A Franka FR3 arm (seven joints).
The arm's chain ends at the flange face. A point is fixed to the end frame.
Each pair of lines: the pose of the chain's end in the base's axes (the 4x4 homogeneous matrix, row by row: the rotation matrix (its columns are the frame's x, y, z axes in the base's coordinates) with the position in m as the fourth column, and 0 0 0 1 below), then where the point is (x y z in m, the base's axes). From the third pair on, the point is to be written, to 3 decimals.
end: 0.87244 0.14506 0.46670 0.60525; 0.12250 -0.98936 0.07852 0.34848; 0.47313 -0.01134 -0.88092 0.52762; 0 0 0 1
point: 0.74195 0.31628 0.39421
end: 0.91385 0.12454 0.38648 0.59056; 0.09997 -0.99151 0.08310 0.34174; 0.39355 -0.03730 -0.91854 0.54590; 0 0 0 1
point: 0.71399 0.30907 0.40022
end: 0.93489 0.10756 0.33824 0.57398; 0.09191 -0.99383 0.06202 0.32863; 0.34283 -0.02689 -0.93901 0.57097; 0 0 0 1
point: 0.689 0.292 0.420
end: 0.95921 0.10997 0.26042 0.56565; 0.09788 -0.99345 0.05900 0.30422; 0.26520 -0.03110 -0.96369 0.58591; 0 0 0 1
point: 0.668 0.267 0.426
